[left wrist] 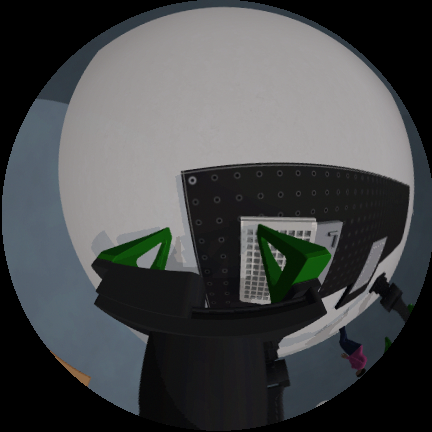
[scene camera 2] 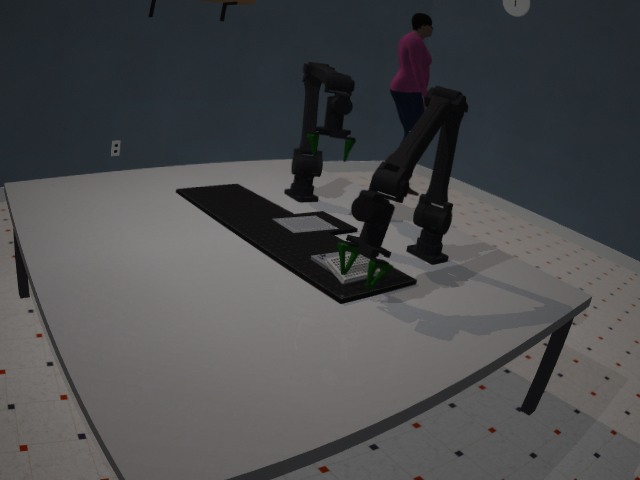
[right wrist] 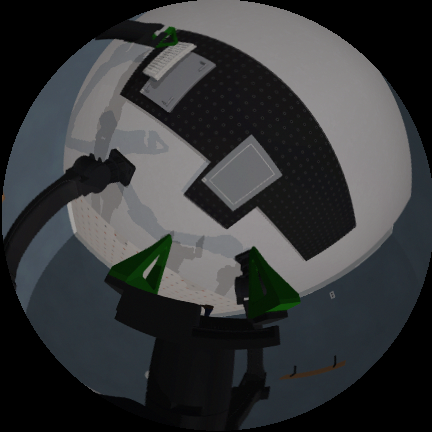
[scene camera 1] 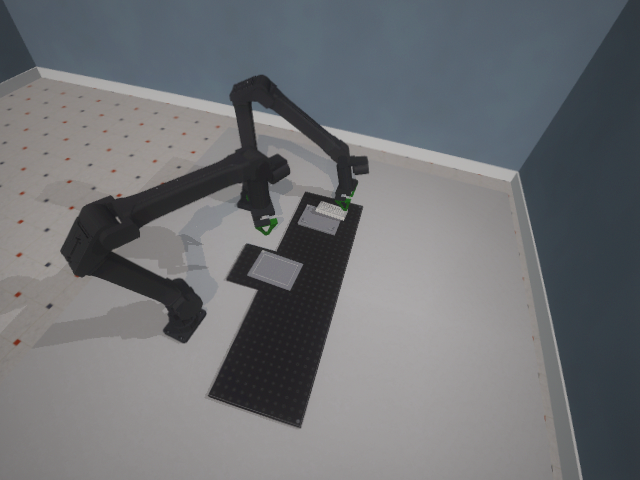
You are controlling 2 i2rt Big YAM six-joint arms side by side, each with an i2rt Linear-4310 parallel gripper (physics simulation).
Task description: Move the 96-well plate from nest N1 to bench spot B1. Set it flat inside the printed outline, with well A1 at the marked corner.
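Where they show: left gripper, fingertip midpoint: (left wrist: 212,230) (scene camera 2: 355,282) (scene camera 1: 348,203); right gripper, fingertip midpoint: (scene camera 2: 329,159) (right wrist: 210,244) (scene camera 1: 263,223); left arm's base, origin of the base link: (scene camera 2: 427,256) (right wrist: 120,166); right arm's base, origin of the base link: (left wrist: 376,281) (scene camera 2: 300,197) (scene camera 1: 185,323).
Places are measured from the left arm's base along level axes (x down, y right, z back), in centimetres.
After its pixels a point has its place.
The white 96-well plate (scene camera 1: 329,210) @[x -5.1, y -2.2, z -35.1 cm] (scene camera 2: 357,266) @[x -3.7, y -5.0, z -35.1 cm] (left wrist: 248,265) @[x -2.6, y -7.5, z -36.0 cm] (right wrist: 169,60) @[x -5.3, y -0.9, z -35.1 cm] lies partly off the grey nest N1 (scene camera 1: 317,223) @[x -2.4, y 4.4, z -32.1 cm] (scene camera 2: 317,259) @[x -2.4, y 4.7, z -40.4 cm] (left wrist: 325,229) @[x -2.5, y 3.6, z -39.8 cm] (right wrist: 185,82) @[x -2.5, y 5.7, z -32.5 cm], shifted toward the near board end in scene camera 2, and looks slightly tilted. My left gripper (scene camera 1: 344,202) @[x -3.2, y -11.5, z -41.4 cm] (scene camera 2: 356,280) @[x -3.2, y -11.5, z -41.4 cm] (left wrist: 212,230) @[x -3.2, y -11.5, z -41.4 cm] is open and low. In its wrist view one finger overlaps the plate and the other is beyond the plate's left side. The grey bench spot B1 (scene camera 1: 275,269) @[x -1.5, y 31.6, z -24.4 cm] (scene camera 2: 305,223) @[x -1.5, y 31.6, z -24.3 cm] (left wrist: 367,267) @[x -1.5, y 29.3, z -24.6 cm] (right wrist: 242,172) @[x -1.5, y 31.0, z -25.3 cm] bears a bare printed outline. My right gripper (scene camera 1: 266,227) @[x -22.9, y 30.0, z -20.0 cm] (scene camera 2: 329,157) @[x -22.9, y 30.0, z -20.0 cm] (right wrist: 210,244) @[x -22.9, y 30.0, z -20.0 cm] is open, high and away from the plate. A1 is unreadable.
The long black perforated board (scene camera 1: 289,335) @[x -1.3, y 53.9, z -38.2 cm] (scene camera 2: 232,206) @[x -1.3, y 53.1, z -39.0 cm] (left wrist: 290,187) @[x -1.3, y -2.0, z -45.3 cm] (right wrist: 310,200) @[x -1.3, y 50.5, z -35.6 cm] carries the nest, and a short black side piece lies under B1. The board lies on a large pale table (scene camera 1: 413,310) @[x 0.0, y 30.2, z -76.2 cm] (scene camera 2: 180,310) @[x 0.0, y -5.2, z -85.4 cm]. A person (scene camera 2: 412,62) stands behind the arms in scene camera 2.
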